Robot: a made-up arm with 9 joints. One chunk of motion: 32 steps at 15 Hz.
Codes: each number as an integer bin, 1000 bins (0 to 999) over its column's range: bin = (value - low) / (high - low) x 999, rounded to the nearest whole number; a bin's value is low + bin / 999 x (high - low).
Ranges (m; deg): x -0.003..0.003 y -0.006..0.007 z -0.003..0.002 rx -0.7..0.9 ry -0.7..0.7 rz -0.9..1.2
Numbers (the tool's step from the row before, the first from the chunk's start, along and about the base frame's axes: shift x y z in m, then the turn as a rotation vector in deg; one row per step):
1: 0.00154 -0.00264 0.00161 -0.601 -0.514 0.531
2: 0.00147 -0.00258 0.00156 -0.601 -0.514 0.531
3: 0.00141 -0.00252 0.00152 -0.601 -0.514 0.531
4: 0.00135 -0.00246 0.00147 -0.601 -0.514 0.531
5: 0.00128 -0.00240 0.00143 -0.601 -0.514 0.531
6: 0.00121 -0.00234 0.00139 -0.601 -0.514 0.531
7: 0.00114 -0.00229 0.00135 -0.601 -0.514 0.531
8: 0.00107 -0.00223 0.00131 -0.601 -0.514 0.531
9: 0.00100 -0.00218 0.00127 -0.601 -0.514 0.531
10: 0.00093 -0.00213 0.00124 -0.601 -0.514 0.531
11: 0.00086 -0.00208 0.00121 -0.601 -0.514 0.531
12: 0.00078 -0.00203 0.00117 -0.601 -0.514 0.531
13: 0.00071 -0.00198 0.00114 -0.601 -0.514 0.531
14: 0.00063 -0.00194 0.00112 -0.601 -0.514 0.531
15: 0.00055 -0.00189 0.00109 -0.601 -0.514 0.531
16: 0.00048 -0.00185 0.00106 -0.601 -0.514 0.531
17: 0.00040 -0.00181 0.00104 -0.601 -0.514 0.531
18: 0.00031 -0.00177 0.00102 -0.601 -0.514 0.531
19: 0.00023 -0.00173 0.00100 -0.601 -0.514 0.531
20: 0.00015 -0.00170 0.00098 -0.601 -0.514 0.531
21: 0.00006 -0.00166 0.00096 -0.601 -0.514 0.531
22: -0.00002 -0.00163 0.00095 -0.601 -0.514 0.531
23: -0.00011 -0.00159 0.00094 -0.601 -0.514 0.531
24: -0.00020 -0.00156 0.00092 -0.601 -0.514 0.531
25: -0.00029 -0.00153 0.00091 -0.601 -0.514 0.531
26: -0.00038 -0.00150 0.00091 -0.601 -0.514 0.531
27: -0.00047 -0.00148 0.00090 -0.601 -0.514 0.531
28: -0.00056 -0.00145 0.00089 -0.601 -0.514 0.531
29: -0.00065 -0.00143 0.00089 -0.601 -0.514 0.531
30: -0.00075 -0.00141 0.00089 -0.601 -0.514 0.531
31: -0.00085 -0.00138 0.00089 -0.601 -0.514 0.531
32: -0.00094 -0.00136 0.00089 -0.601 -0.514 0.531
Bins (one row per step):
1: 756 258 921 62 133 681
2: 744 263 911 62 133 681
3: 734 267 903 62 133 681
4: 724 272 893 62 133 681
5: 713 277 885 62 133 681
6: 701 281 877 62 133 681
7: 689 285 869 62 133 681
8: 678 290 861 62 133 681
9: 666 294 853 62 133 681
10: 654 297 847 62 133 681
11: 643 301 841 62 133 681
12: 629 305 833 62 133 681
13: 618 309 827 62 133 681
14: 604 312 823 62 133 681
15: 591 316 817 62 133 681
16: 579 319 811 62 133 681
17: 566 322 807 62 133 681
18: 551 325 803 62 133 681
19: 538 328 799 62 133 681
20: 524 330 795 62 133 681
21: 509 334 791 62 133 681
22: 496 336 789 62 133 681
23: 481 339 787 62 133 681
24: 466 341 783 62 133 681
25: 451 344 781 62 133 681
26: 436 346 781 62 133 681
27: 421 347 779 62 133 681
28: 406 350 777 62 133 681
29: 391 351 777 62 133 681
30: 375 353 777 62 133 681
31: 358 355 777 62 133 681
32: 343 357 777 62 133 681

